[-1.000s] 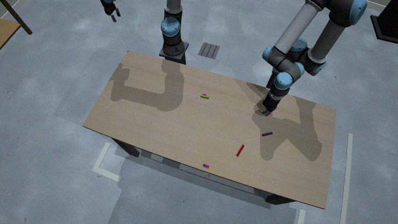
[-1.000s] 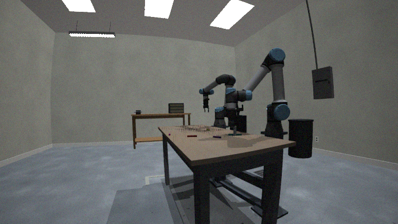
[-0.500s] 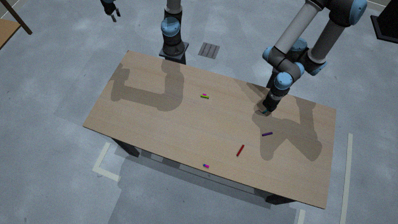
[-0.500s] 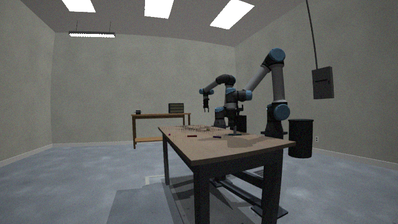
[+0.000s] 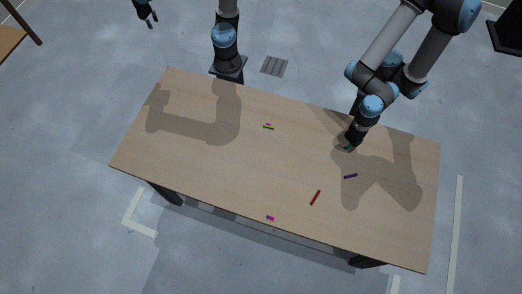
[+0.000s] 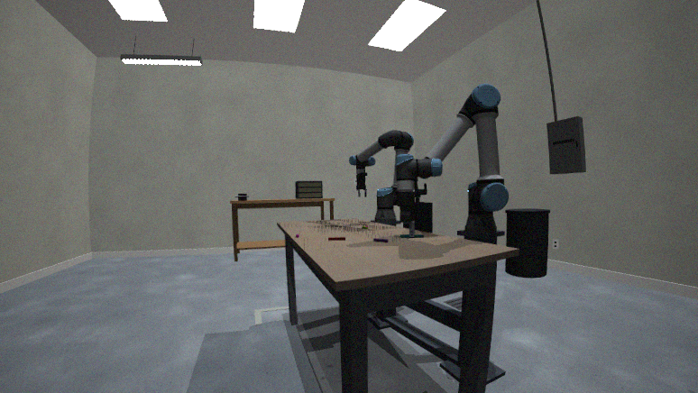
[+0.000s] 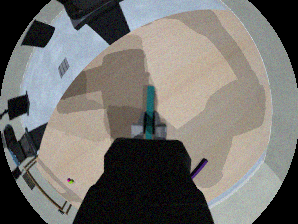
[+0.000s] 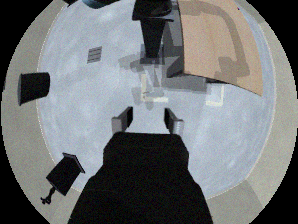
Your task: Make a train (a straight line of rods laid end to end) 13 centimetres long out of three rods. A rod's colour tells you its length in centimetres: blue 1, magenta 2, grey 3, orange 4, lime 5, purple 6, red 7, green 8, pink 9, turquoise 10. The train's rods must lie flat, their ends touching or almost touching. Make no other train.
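Now: the turquoise rod 20 mm below my left hand. The rest, counted from my left hand: lime rod 10 mm behind, 390 mm to the right, 20 mm below; then red rod 280 mm ahead, 140 mm to the right, 20 mm below; then purple rod 160 mm ahead, 20 mm below.
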